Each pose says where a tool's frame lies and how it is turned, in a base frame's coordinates. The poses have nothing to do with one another.
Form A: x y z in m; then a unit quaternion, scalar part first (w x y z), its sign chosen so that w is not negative.
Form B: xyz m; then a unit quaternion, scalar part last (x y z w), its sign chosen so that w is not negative. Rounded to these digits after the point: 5 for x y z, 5 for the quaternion.
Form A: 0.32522, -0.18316, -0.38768, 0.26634, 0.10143, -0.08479, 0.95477
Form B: 0.32522, -0.18316, -0.38768, 0.10143, -0.08479, 0.95477, 0.26634
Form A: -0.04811, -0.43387, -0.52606, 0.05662, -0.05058, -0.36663, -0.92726
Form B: -0.04811, -0.43387, -0.52606, -0.05058, -0.36663, -0.92726, 0.05662
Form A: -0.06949, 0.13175, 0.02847, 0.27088, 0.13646, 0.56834, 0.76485
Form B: -0.06949, 0.13175, 0.02847, 0.13646, 0.56834, 0.76485, 0.27088
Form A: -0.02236, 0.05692, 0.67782, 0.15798, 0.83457, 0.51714, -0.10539
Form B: -0.02236, 0.05692, 0.67782, 0.83457, 0.51714, -0.10539, 0.15798
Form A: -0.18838, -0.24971, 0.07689, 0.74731, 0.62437, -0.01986, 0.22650
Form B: -0.18838, -0.24971, 0.07689, 0.62437, -0.01986, 0.22650, 0.74731
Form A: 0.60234, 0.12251, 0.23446, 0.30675, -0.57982, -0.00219, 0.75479
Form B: 0.60234, 0.12251, 0.23446, -0.57982, -0.00219, 0.75479, 0.30675
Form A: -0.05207, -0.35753, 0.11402, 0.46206, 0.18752, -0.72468, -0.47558
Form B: -0.05207, -0.35753, 0.11402, 0.18752, -0.72468, -0.47558, 0.46206
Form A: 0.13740, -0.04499, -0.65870, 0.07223, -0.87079, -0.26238, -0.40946
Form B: 0.13740, -0.04499, -0.65870, -0.87079, -0.26238, -0.40946, 0.07223
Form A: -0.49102, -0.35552, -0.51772, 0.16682, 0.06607, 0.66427, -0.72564
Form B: -0.49102, -0.35552, -0.51772, 0.06607, 0.66427, -0.72564, 0.16682
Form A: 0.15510, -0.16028, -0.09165, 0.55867, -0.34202, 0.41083, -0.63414
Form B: 0.15510, -0.16028, -0.09165, -0.34202, 0.41083, -0.63414, 0.55867
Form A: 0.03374, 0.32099, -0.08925, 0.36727, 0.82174, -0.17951, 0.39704
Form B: 0.03374, 0.32099, -0.08925, 0.82174, -0.17951, 0.39704, 0.36727
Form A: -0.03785, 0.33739, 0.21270, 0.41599, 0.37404, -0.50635, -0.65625
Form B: -0.03785, 0.33739, 0.21270, 0.37404, -0.50635, -0.65625, 0.41599
